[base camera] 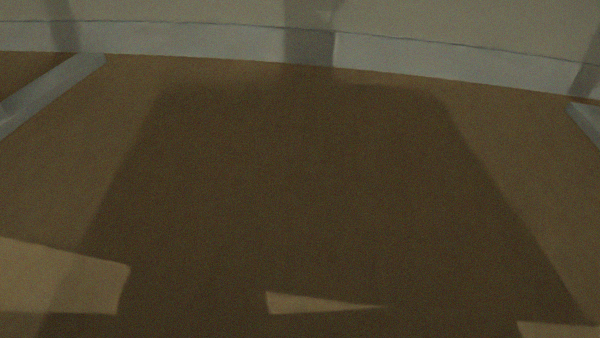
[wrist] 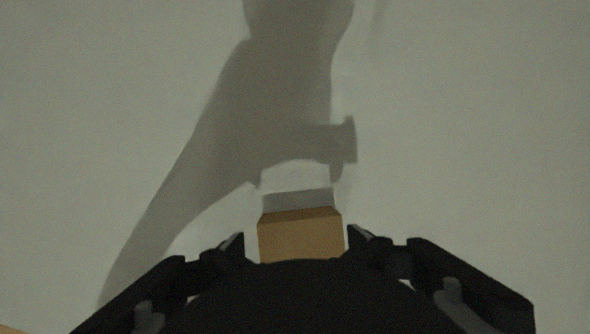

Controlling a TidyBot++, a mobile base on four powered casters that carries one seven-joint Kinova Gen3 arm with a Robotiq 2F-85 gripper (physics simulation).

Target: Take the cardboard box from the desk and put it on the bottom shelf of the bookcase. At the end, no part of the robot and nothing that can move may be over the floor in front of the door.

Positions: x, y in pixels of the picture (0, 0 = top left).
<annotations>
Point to a white desk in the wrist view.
137, 137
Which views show my gripper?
The wrist view only.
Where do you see a brown cardboard box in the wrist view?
At 317, 232
</annotations>
